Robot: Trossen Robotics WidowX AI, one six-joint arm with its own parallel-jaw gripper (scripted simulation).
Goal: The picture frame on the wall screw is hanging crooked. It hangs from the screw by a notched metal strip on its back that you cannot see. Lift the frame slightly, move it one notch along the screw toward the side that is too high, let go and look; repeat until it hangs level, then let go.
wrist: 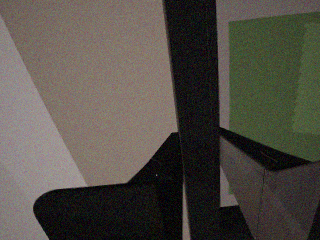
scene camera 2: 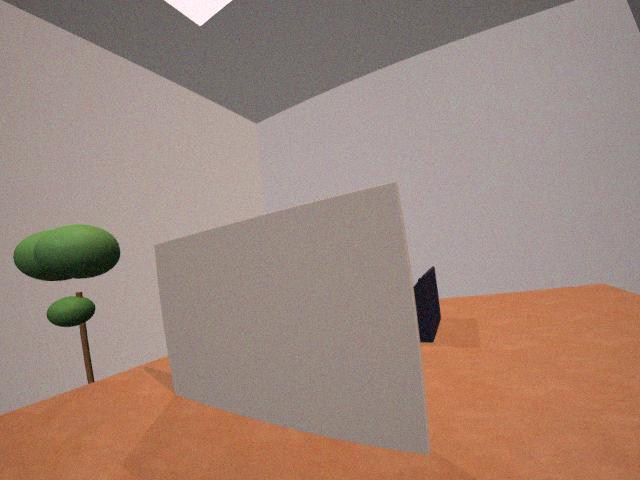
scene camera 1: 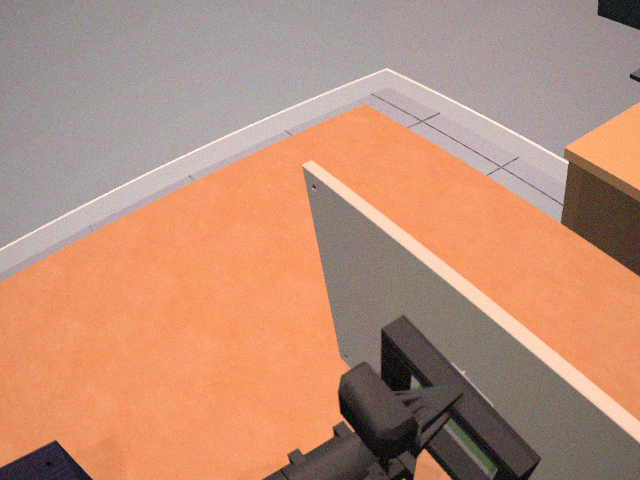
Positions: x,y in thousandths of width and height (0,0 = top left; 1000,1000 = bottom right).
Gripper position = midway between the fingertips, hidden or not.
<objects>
my gripper: wrist 614,573; scene camera 1 716,822; not seen in scene camera 2 (hidden by a grey wall panel)
</objects>
